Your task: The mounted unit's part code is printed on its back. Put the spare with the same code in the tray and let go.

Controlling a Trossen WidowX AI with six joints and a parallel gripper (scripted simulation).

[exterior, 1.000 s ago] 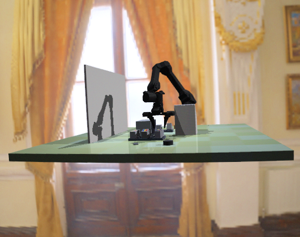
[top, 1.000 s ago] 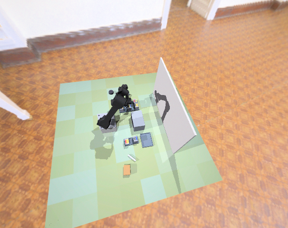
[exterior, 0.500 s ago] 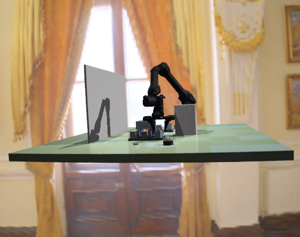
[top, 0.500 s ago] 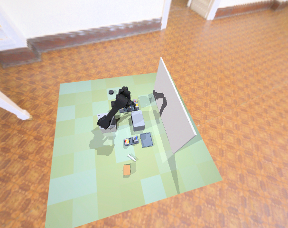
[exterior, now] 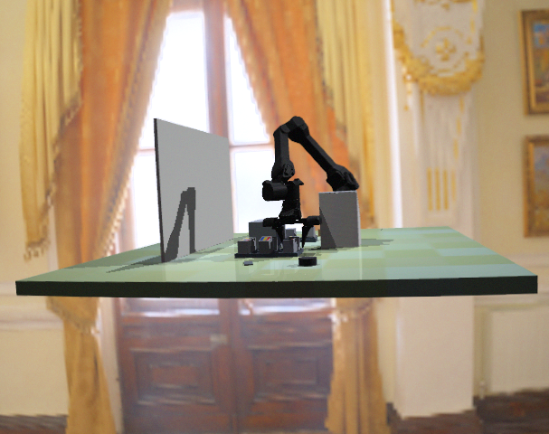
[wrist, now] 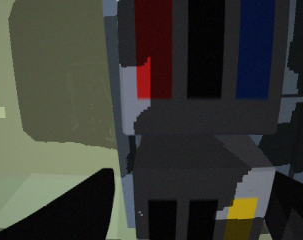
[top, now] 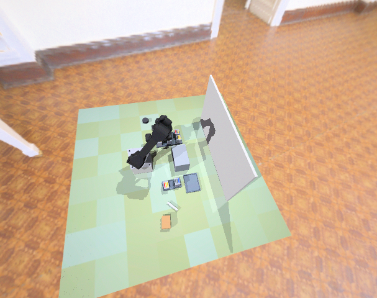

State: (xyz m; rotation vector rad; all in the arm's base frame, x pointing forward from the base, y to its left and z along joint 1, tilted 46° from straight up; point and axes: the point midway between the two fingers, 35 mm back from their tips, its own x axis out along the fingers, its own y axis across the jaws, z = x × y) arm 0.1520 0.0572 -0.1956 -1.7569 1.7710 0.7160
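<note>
Now: gripper tip 35 cm to the left of the blue-grey tray, 19 cm short of it and 1 cm above it. Round my gripper tip: spare 2 cm above; mounted unit 16 cm to the right, 13 cm ahead, 3 cm above; dark piece 21 cm to the left, 9 cm ahead, 2 cm below.
</note>
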